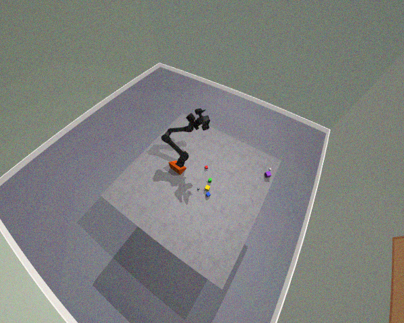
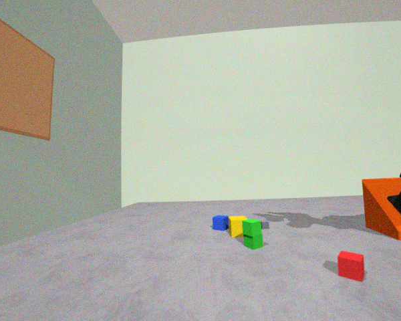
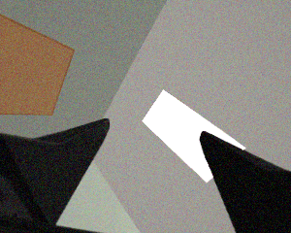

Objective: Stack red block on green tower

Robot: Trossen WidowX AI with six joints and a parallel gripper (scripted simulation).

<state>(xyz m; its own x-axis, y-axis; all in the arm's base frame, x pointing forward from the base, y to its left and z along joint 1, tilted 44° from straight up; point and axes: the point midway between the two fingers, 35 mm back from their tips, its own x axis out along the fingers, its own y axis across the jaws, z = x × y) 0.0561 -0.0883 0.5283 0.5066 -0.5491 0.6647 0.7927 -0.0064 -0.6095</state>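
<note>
My gripper tip is now 500 mm above the red block, 160 mm to the left of it and 110 mm short of it. Round my gripper tip: yellow block 500 mm below, 350 mm to the right, 240 mm ahead; purple block 670 mm ahead, 490 mm below, 90 mm to the left; blue block 500 mm below, 400 mm to the right, 280 mm ahead.
</note>
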